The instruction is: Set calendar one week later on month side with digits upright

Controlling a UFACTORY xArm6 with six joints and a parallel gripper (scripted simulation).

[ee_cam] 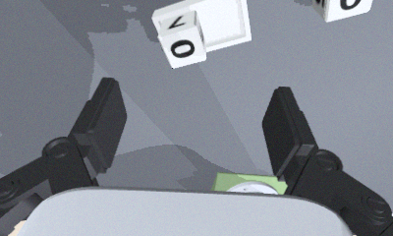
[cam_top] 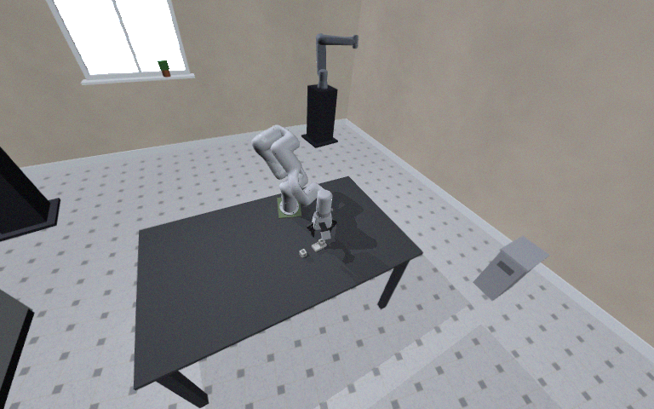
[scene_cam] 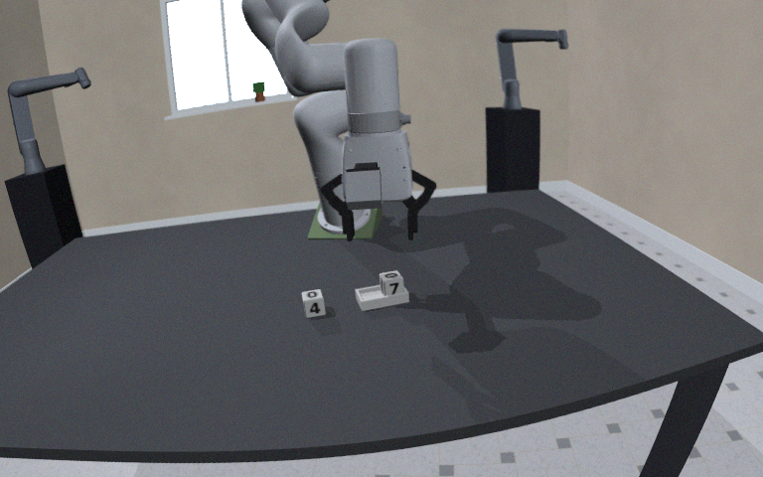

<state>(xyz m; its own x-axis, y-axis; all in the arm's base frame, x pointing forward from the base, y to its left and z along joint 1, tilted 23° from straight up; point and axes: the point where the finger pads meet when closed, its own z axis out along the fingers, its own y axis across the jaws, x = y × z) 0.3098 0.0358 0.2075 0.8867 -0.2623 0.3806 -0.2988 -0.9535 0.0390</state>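
Now: the white calendar tray 110 mm below my hand.
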